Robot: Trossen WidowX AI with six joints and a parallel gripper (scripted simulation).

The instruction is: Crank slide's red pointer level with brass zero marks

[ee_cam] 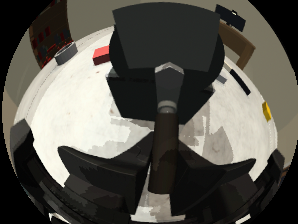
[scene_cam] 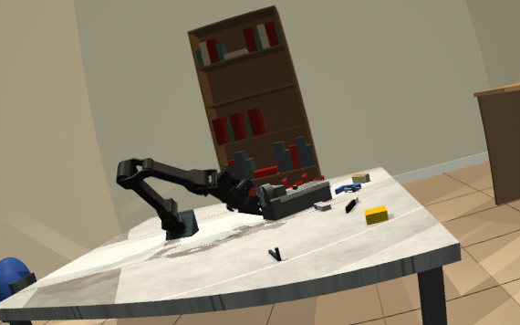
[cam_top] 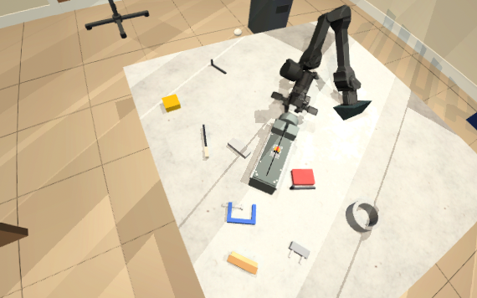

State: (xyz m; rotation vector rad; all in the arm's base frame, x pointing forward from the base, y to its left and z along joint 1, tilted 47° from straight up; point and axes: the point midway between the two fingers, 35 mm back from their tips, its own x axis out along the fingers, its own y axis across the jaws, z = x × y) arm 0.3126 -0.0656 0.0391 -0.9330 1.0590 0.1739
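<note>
Right now my gripper tip is 2 cm past the crank handle, 1 cm to the left of it and 3 cm below it. Also, from my gripper tip: grey block 21 cm ahead, 1 cm to the right, 2 cm below; then red pointer 13 cm ahead, 9 cm to the left, 5 cm above; then red block 8 cm ahead, 21 cm to the left, 2 cm below.
</note>
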